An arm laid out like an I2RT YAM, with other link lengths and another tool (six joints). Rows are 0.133 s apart.
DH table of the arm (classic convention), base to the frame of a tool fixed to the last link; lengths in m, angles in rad. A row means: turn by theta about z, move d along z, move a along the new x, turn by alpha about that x. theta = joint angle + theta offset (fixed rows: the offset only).
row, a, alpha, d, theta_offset
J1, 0.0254, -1.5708, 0.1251, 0
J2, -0.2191, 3.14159, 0, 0
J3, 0.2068, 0, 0, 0.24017
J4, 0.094, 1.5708, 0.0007, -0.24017
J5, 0, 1.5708, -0.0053, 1.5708
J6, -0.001, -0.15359, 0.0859, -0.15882
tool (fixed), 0, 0, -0.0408, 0
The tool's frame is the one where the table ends.
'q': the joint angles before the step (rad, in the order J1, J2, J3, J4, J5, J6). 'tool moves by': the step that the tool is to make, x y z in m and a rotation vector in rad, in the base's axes. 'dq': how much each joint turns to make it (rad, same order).
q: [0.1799, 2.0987, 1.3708, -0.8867, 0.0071, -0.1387]
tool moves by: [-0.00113, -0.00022, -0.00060, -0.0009, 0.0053, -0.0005]
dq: [0.0000, -0.0004, -0.0038, -0.0020, -0.0001, 0.0004]
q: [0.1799, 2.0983, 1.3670, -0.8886, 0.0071, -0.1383]
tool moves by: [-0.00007, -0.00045, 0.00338, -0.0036, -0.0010, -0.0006]
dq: [-0.0008, -0.0080, 0.0057, -0.0134, 0.0037, 0.0000]
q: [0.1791, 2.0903, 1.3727, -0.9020, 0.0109, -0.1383]
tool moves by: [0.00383, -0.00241, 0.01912, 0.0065, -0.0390, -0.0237]
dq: [-0.0091, -0.0458, 0.0294, -0.0358, -0.0001, 0.0146]
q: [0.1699, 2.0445, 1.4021, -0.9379, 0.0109, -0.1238]
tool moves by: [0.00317, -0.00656, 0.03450, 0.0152, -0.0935, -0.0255]
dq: [-0.0213, -0.0984, 0.0252, -0.0289, 0.0000, 0.0042]
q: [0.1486, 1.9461, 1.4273, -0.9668, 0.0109, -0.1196]
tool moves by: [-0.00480, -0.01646, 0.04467, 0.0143, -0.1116, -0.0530]
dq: [-0.0485, -0.1377, 0.0210, -0.0463, 0.0003, 0.0046]
